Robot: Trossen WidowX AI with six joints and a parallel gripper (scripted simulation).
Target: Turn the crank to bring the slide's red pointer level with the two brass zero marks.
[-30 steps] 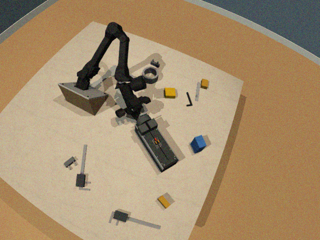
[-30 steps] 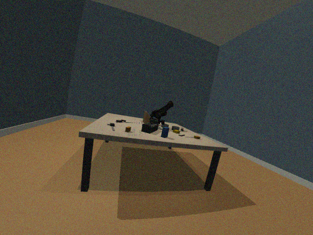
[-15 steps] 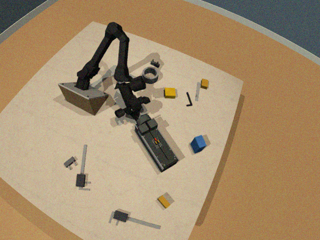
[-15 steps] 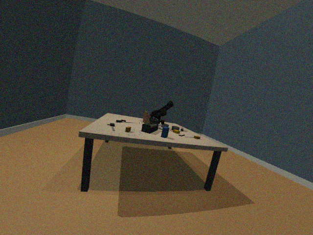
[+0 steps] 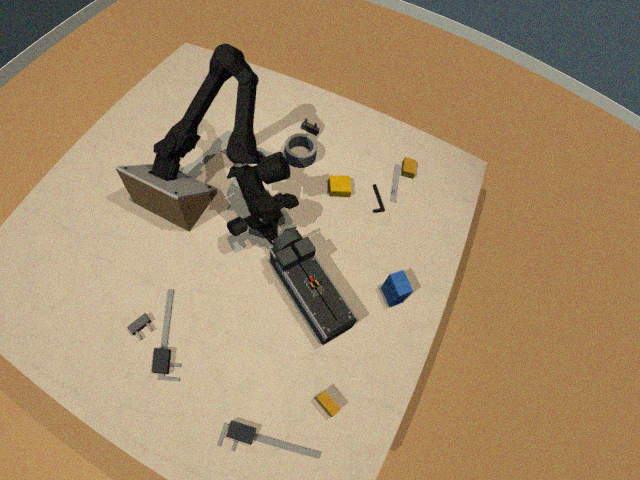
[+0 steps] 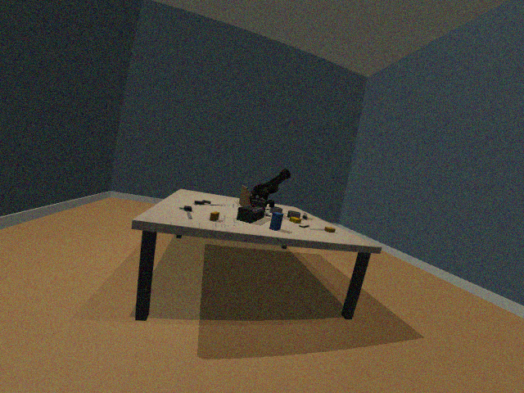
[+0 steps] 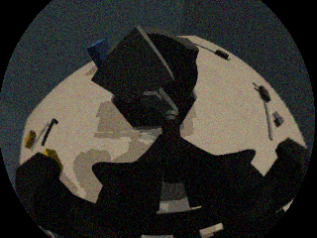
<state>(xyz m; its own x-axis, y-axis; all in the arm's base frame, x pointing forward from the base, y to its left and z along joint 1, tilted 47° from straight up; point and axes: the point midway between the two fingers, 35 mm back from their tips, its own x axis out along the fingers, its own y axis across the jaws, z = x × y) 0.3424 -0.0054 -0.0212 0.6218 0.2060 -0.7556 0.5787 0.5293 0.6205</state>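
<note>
Now: the red pointer 130 mm ahead of my gripper tip, 80 mm to the right of it and 50 mm above it. Round my gripper tip: yellow block: 260 mm to the left, 90 mm ahead, 20 mm below; then black hex key: 260 mm to the left, 220 mm ahead, 30 mm below; then crank handle: 30 mm above, 10 mm to the left, 10 mm behind.
</note>
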